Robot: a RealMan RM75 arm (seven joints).
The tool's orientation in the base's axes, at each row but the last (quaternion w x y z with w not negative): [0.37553 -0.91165 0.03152 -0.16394]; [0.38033 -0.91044 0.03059 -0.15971]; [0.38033 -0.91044 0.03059 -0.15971]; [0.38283 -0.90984 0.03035 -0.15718]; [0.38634 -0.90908 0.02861 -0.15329]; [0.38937 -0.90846 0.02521 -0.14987]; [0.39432 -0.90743 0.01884 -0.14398]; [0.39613 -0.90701 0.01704 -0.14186]
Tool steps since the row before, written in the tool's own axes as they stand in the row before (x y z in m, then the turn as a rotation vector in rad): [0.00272 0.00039 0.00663 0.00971 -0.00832 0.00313]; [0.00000 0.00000 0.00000 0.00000 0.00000 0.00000]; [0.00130 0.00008 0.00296 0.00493 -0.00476 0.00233]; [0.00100 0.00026 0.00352 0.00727 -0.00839 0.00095]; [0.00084 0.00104 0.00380 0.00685 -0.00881 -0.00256]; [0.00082 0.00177 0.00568 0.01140 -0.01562 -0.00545]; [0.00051 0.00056 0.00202 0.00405 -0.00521 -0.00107]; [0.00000 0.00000 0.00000 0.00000 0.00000 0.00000]
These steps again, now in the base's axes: [0.00473 0.00370 -0.00393 0.00963 0.00631 0.00638]; [0.00000 0.00000 0.00000 0.00000 0.00000 0.00000]; [0.00217 0.00173 -0.00166 0.00509 0.00409 0.00312]; [0.00205 0.00206 -0.00224 0.00664 0.00529 0.00721]; [0.00201 0.00176 -0.00301 0.00516 0.00322 0.00970]; [0.00257 0.00261 -0.00476 0.00817 0.00520 0.01760]; [0.00109 0.00097 -0.00159 0.00317 0.00223 0.00545]; [0.00000 0.00000 0.00000 0.00000 0.00000 0.00000]
